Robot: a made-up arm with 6 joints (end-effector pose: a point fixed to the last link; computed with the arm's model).
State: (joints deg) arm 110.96 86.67 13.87 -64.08 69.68 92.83
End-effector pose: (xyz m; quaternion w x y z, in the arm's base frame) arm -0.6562 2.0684 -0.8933 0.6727 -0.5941 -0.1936 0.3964
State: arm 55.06 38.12 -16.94 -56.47 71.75 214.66
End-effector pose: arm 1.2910 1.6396 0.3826 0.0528 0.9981 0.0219 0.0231
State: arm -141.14 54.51 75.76 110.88 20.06 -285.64
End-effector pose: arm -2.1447 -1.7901 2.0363 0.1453 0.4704 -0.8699 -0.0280
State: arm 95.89 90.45 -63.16 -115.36 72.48 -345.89
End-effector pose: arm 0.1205 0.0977 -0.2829 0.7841 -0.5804 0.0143 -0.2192
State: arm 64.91 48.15 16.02 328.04 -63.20 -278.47
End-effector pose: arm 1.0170 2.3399 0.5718 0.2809 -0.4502 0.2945 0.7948
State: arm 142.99 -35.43 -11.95 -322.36 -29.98 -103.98
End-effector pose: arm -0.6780 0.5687 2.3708 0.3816 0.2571 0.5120 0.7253
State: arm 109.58 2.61 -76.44 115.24 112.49 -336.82
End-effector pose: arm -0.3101 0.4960 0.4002 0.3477 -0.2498 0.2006 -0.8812
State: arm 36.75 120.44 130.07 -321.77 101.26 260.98
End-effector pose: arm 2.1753 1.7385 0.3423 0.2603 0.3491 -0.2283 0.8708
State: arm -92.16 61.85 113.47 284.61 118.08 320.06
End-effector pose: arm -0.2088 -2.1216 2.4374 0.1078 0.2657 0.9569 -0.0460
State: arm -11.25 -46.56 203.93 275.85 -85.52 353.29
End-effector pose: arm -1.1961 0.3903 -0.0849 0.1525 -0.7168 -0.6594 0.1680
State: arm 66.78 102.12 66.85 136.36 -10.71 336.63
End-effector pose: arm 1.1847 2.7125 -0.6269 0.3429 -0.7841 -0.2986 0.4224
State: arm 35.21 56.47 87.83 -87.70 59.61 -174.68
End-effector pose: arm 2.1979 1.3920 2.2450 0.7703 -0.5694 0.0215 -0.2863
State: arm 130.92 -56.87 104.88 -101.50 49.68 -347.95
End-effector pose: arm 1.7948 -1.8986 1.6653 0.5748 -0.7985 -0.1282 -0.1250
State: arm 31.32 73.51 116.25 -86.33 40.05 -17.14
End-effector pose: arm 2.2511 1.2565 2.1517 0.3992 0.8578 -0.2524 0.2030
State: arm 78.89 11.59 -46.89 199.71 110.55 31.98
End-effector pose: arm 0.2806 1.1817 0.5543 0.7463 -0.0886 0.1835 -0.6336
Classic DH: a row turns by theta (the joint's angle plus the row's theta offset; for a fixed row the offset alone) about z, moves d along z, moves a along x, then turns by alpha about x. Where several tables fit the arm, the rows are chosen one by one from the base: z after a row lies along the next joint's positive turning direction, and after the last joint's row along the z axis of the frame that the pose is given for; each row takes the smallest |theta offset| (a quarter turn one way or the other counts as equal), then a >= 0, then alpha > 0; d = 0 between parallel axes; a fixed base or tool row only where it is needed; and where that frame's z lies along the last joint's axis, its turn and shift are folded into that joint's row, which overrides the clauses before.
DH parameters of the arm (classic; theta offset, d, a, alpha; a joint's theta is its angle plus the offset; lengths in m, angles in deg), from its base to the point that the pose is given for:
joint 1: 0 0.5165 0.1422 -90
joint 2: -90 0 1.353 180
joint 3: 0 0 0.1413 -90
joint 4: 0 -1.5686 0 90
joint 5: 0 0 0 -90
joint 6: 90 -0.1507 0 90
tool (fixed): -90 0 0 0

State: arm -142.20 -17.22 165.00 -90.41 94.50 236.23
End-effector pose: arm 1.3369 1.2272 1.6084 0.3833 0.1293 0.2803 0.8705
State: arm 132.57 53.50 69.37 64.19 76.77 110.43
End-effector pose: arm -1.9344 1.9106 1.9570 0.3030 0.2241 -0.9087 -0.1794
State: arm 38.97 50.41 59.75 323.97 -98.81 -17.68
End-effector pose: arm 2.0491 1.7703 1.6502 0.5548 0.0335 0.7542 0.3497
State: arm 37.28 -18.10 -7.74 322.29 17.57 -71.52
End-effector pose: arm 1.1104 0.8103 2.2849 0.4902 0.8196 0.0683 0.2888
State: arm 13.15 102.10 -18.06 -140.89 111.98 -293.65
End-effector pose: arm 0.7346 0.0811 -1.0911 0.1321 -0.5811 0.4194 -0.6848
